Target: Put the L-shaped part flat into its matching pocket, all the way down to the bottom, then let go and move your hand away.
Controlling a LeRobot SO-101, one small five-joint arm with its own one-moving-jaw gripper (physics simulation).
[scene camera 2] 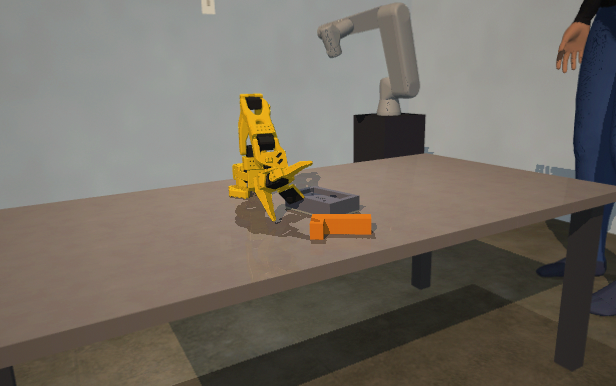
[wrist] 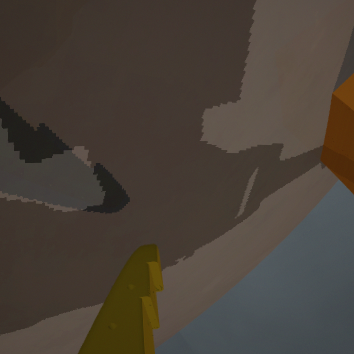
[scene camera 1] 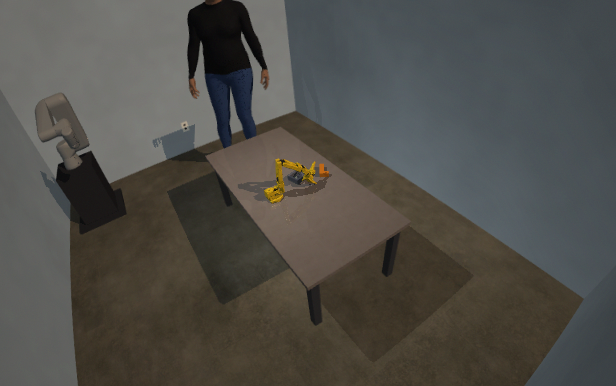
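Note:
The orange L-shaped part (scene camera 1: 323,173) (scene camera 2: 350,224) (wrist: 341,125) lies on the table, apart from the grey pocket block (scene camera 1: 294,178) (scene camera 2: 344,204). In the wrist view, part of it shows at the right edge. The block's raised walls surround a recess whose inner shape is partly hidden. My gripper (scene camera 1: 315,173) (scene camera 2: 293,192) is wide open and empty. In scene camera 2 it is left of the part, with one jaw pointing down near the table and the other out to the right. In the wrist view one notched jaw shows.
The yellow arm's base (scene camera 1: 274,194) (scene camera 2: 241,181) stands on the table (scene camera 1: 345,235) (scene camera 2: 125,255). The table's edge runs beyond the orange part. A grey robot arm (scene camera 1: 60,120) (scene camera 2: 400,50) on a black pedestal and a person (scene camera 1: 227,40) (scene camera 2: 595,130) stand off the table.

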